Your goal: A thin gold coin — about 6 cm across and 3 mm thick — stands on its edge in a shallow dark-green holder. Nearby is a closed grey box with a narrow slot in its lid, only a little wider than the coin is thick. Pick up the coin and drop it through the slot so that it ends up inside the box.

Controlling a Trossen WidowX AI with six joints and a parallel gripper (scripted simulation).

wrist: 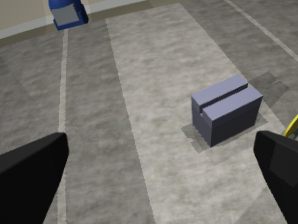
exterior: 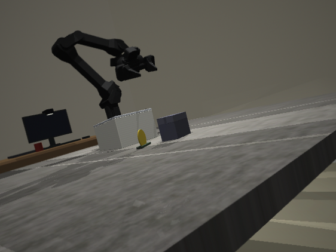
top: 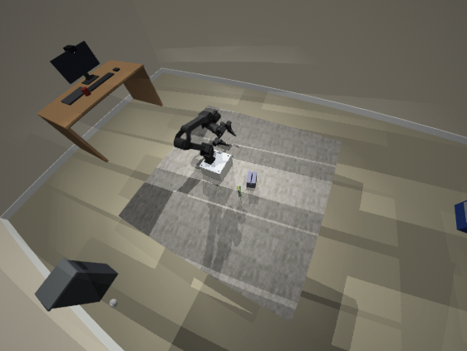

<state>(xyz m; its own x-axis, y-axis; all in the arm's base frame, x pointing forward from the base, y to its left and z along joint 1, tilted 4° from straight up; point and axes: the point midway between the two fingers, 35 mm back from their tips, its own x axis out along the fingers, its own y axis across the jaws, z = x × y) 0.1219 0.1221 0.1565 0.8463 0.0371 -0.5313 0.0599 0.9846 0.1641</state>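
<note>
My gripper tip is 23 cm above the gold coin, 20 cm to the left of it and 14 cm short of it.
</note>
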